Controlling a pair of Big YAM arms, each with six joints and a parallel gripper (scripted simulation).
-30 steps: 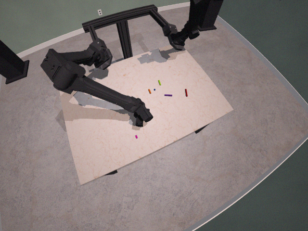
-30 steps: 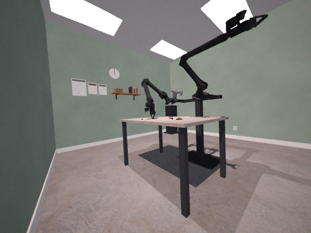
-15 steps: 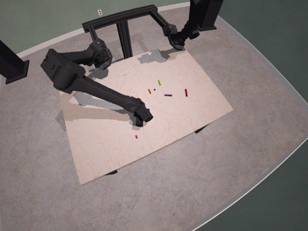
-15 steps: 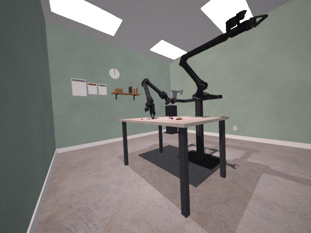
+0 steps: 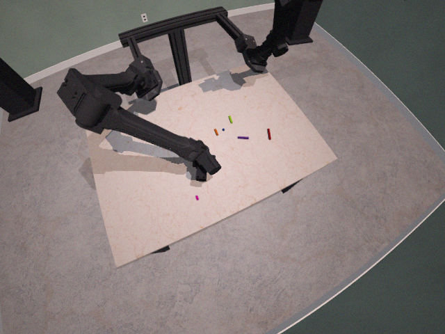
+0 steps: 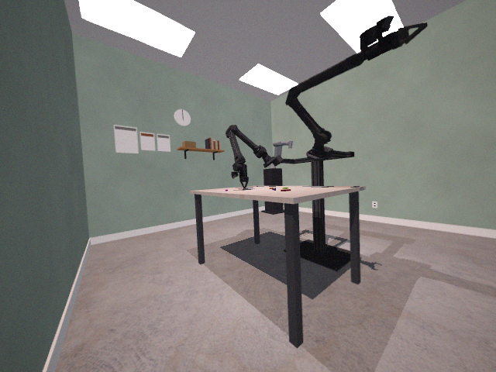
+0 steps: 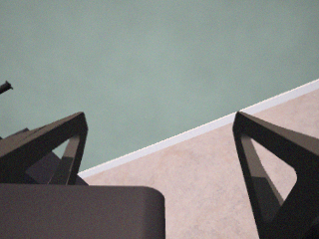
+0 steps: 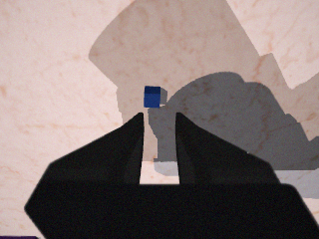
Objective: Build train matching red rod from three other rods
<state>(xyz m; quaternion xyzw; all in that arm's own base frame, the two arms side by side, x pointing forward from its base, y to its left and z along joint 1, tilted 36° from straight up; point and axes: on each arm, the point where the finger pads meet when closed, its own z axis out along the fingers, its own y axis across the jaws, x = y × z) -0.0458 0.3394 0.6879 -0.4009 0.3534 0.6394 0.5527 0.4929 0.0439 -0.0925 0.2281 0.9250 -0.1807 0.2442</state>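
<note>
Right now my right hand is 13 cm short of the magenta rod, 8 cm to the left of it and 1 cm above it. Round my right hand: purple rod: 26 cm to the left, 11 cm behind, 1 cm below; orange rod: 19 cm behind, 13 cm to the left, 1 cm below; lime rod: 25 cm behind, 23 cm to the left, 1 cm below.
</note>
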